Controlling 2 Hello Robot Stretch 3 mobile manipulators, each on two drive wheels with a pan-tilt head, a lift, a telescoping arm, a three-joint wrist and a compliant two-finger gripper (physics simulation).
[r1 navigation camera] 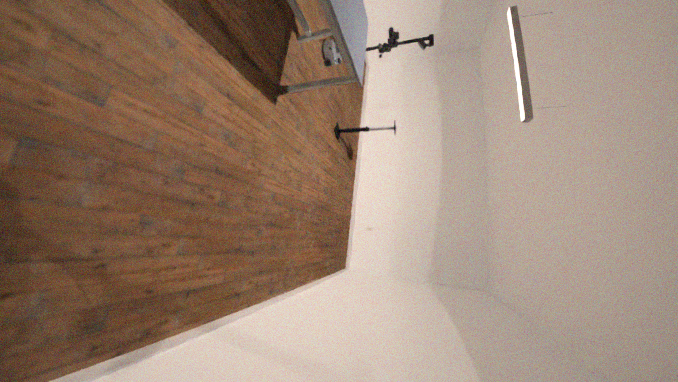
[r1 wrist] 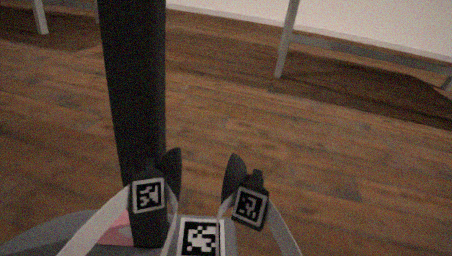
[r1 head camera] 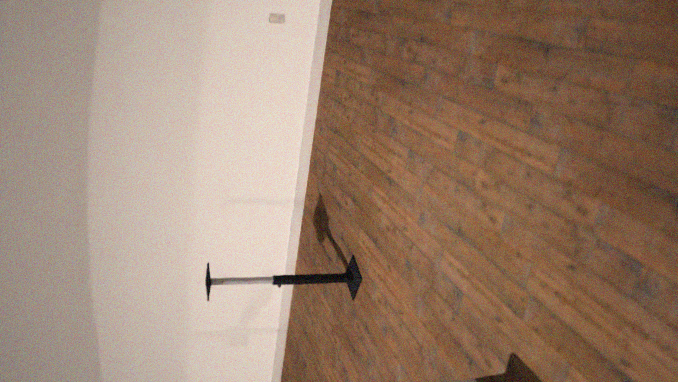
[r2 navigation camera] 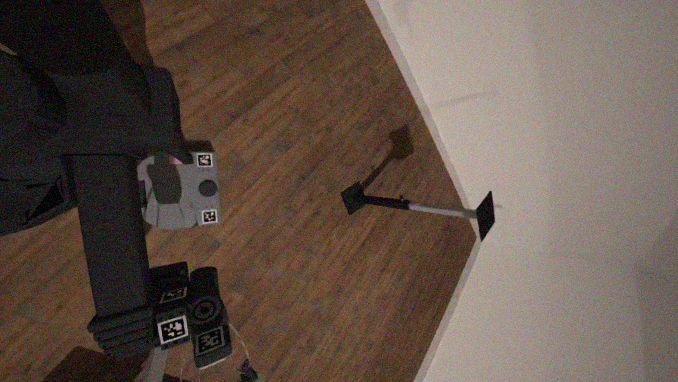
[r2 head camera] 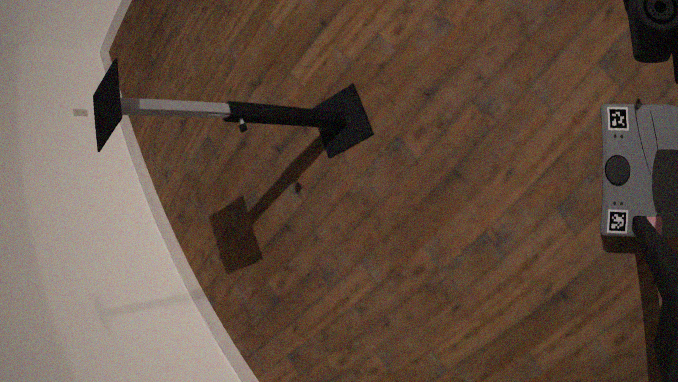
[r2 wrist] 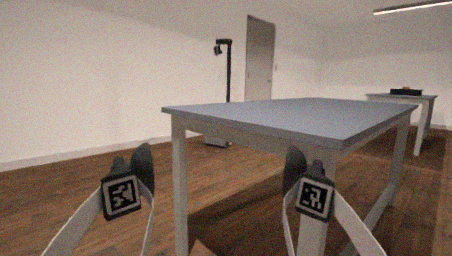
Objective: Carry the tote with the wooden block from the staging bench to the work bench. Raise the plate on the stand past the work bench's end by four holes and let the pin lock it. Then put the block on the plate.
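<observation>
The stand point(r1 head camera: 312, 278) point(r1 navigation camera: 352, 129) point(r2 head camera: 275, 114) point(r2 navigation camera: 382, 201) stands upright on the floor, its black plate point(r1 head camera: 208, 281) point(r1 navigation camera: 395, 127) point(r2 head camera: 107, 105) point(r2 navigation camera: 486, 216) on top of a light post, with a small pin at the sleeve. The blue-topped work bench point(r1 navigation camera: 351, 30) point(r2 wrist: 290, 117) is large in the r2 wrist view. Beyond it, the black tote point(r2 wrist: 406, 93) is on the staging bench point(r2 wrist: 425, 98); a bit of the brownish block point(r2 wrist: 405, 88) shows above its rim. r1's gripper point(r1 wrist: 202, 172) is open and empty, above the floor. r2's gripper point(r2 wrist: 219, 172) is open and empty, facing the work bench's end.
The other robot, r1 point(r2 wrist: 228, 75), stands left behind the work bench in the r2 wrist view. Robot r2 point(r1 navigation camera: 400, 42) shows past the work bench in r1's navigation view. Walls meet in a corner behind the stand. Bench legs point(r1 wrist: 285, 50) point(r1 wrist: 40, 20) cross r1's wrist view.
</observation>
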